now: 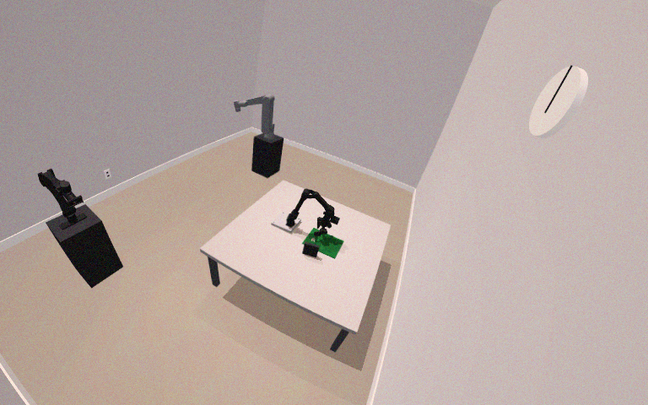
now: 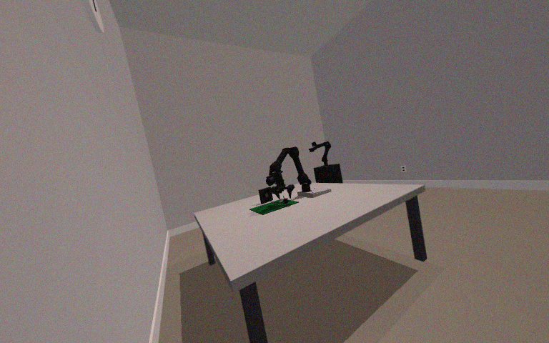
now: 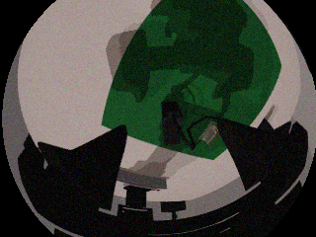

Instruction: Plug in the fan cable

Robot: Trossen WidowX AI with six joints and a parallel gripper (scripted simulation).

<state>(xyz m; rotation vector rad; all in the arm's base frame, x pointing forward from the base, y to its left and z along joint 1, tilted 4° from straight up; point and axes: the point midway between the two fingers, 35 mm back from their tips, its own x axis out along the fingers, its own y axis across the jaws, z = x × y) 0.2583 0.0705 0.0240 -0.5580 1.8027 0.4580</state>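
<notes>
My gripper tip is 10 mm past the black plug, 10 mm to the left of it and 20 mm above it. Also, from my gripper tip: pale header 80 mm to the right, 40 mm below; black fan 50 mm ahead, 230 mm to the right, 20 mm above; green board 80 mm ahead, 40 mm to the right, 50 mm below.
</notes>
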